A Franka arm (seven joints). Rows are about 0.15 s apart.
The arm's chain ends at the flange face. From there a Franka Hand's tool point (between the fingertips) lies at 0.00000 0.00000 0.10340 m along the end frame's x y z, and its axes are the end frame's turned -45 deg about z.
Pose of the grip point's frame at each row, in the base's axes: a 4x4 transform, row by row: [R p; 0 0 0 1], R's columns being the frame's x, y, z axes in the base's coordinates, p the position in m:
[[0.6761 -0.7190 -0.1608 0.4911], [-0.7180 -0.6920 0.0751 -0.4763], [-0.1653 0.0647 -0.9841 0.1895], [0 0 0 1]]
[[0.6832 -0.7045 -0.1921 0.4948], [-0.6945 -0.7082 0.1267 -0.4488], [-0.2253 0.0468 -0.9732 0.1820], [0 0 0 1]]
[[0.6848 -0.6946 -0.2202 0.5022], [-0.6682 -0.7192 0.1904 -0.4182], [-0.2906 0.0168 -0.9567 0.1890], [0 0 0 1]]
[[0.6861 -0.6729 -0.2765 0.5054], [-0.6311 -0.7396 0.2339 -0.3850], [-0.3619 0.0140 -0.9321 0.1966], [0 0 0 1]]
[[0.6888 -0.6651 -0.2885 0.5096], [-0.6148 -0.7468 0.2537 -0.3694], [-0.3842 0.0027 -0.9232 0.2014], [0 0 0 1]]
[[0.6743 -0.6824 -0.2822 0.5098], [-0.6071 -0.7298 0.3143 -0.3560], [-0.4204 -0.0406 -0.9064 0.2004], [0 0 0 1]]
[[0.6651 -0.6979 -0.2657 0.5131], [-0.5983 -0.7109 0.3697 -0.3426], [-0.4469 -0.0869 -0.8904 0.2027], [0 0 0 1]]
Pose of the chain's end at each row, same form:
[[-0.0303 -0.9865 -0.1608 0.5077], [-0.9970 0.0184 0.0751 -0.4841], [-0.0711 0.1626 -0.9841 0.2913], [0 0 0 1]]
[[-0.0151 -0.9813 -0.1921 0.5147], [-0.9919 -0.0097 0.1267 -0.4619], [-0.1262 0.1924 -0.9732 0.2826], [0 0 0 1]]
[[-0.0069 -0.9754 -0.2202 0.5250], [-0.9810 -0.0361 0.1904 -0.4379], [-0.1936 0.2174 -0.9567 0.2879], [0 0 0 1]]
[[0.0093 -0.9610 -0.2765 0.5340], [-0.9692 -0.0767 0.2339 -0.4092], [-0.2460 0.2658 -0.9321 0.2930], [0 0 0 1]]
[[0.0168 -0.9574 -0.2885 0.5394], [-0.9628 -0.0933 0.2537 -0.3956], [-0.2698 0.2736 -0.9232 0.2969], [0 0 0 1]]
[[-0.0057 -0.9593 -0.2822 0.5390], [-0.9453 -0.0868 0.3143 -0.3885], [-0.3260 0.2686 -0.9064 0.2941], [0 0 0 1]]
[[-0.0232 -0.9638 -0.2657 0.5406], [-0.9257 -0.0796 0.3697 -0.3808], [-0.3775 0.2546 -0.8904 0.2948], [0 0 0 1]]

